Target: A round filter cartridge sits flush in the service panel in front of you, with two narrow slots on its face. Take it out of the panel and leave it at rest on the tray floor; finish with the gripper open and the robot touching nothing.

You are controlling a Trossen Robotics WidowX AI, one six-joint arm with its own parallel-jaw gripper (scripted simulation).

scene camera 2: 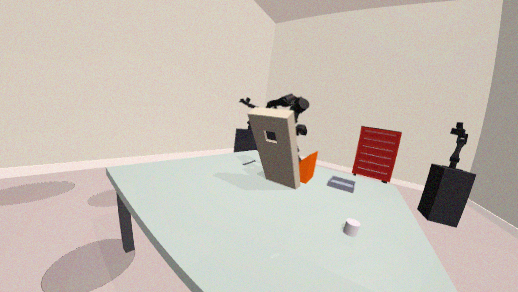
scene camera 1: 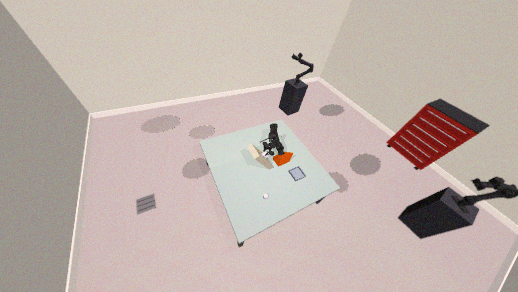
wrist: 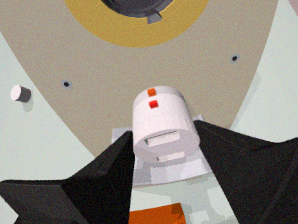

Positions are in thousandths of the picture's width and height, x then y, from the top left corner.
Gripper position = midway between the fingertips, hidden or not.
In view: my gripper (wrist: 549,587), a white cylindrical tool (wrist: 549,583) and a beige service panel (scene camera 2: 530,447).
The beige service panel shows as well in the wrist view (wrist: 307,306). Scene camera 2 misses the white cylindrical tool, which is hidden by the beige service panel.
